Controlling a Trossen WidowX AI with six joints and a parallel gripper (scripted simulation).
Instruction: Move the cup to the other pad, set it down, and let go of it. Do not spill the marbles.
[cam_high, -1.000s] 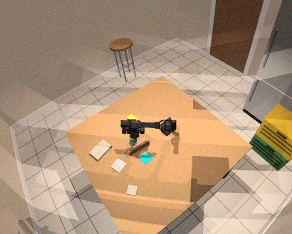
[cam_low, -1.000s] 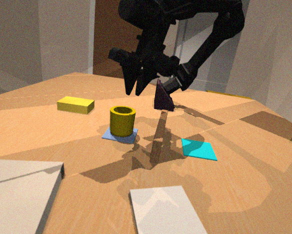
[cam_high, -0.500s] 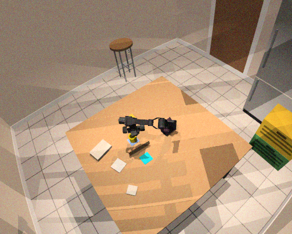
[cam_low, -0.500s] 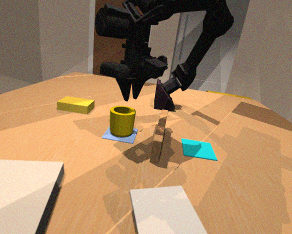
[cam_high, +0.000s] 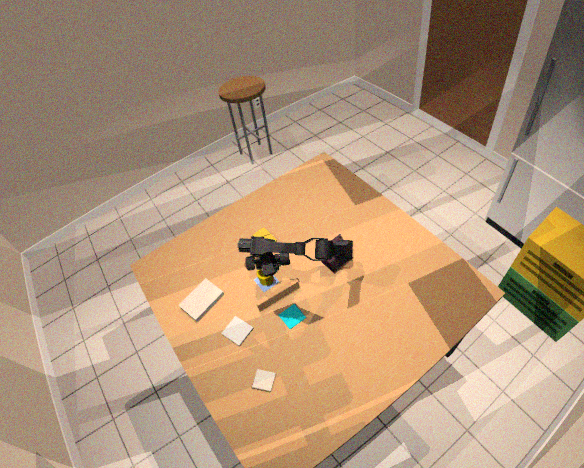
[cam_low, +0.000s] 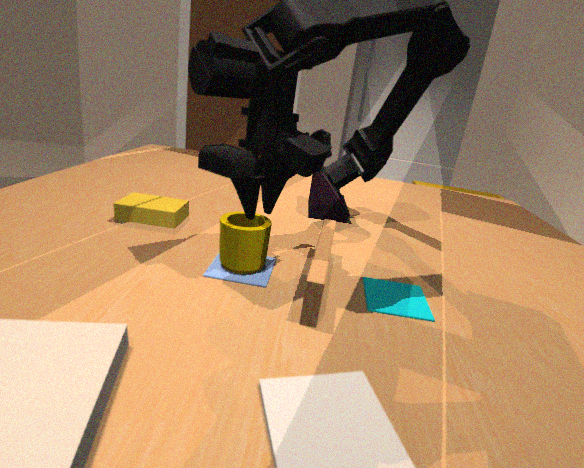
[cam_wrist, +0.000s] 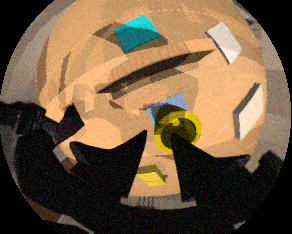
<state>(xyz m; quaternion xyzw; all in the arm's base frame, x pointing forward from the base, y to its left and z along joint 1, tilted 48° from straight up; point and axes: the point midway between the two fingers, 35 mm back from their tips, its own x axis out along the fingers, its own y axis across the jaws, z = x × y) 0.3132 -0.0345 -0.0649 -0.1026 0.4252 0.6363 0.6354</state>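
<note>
Now: the cup 4 cm below my gripper tip, 2 cm ahead of it and 1 cm to the right of it. From my gripper tip the other things lie so: pale blue pad 8 cm below, 3 cm ahead, 1 cm to the right; cyan pad 21 cm to the left, 8 cm below, 2 cm ahead.
</note>
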